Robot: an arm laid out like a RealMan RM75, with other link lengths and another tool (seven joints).
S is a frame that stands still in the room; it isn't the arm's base.
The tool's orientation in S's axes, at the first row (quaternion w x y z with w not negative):
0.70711 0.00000 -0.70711 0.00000
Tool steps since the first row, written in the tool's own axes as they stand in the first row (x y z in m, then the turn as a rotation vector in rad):
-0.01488 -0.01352 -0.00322 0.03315 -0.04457 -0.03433
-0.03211 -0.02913 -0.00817 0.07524 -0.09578 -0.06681
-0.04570 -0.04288 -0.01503 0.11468 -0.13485 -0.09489
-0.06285 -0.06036 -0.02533 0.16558 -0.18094 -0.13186
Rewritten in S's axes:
0.00322 -0.01352 -0.01488 0.03433 -0.04457 0.03315
0.00817 -0.02913 -0.03211 0.06681 -0.09578 0.07524
0.01503 -0.04288 -0.04570 0.09489 -0.13485 0.11468
0.02533 -0.06036 -0.06285 0.13186 -0.18094 0.16558

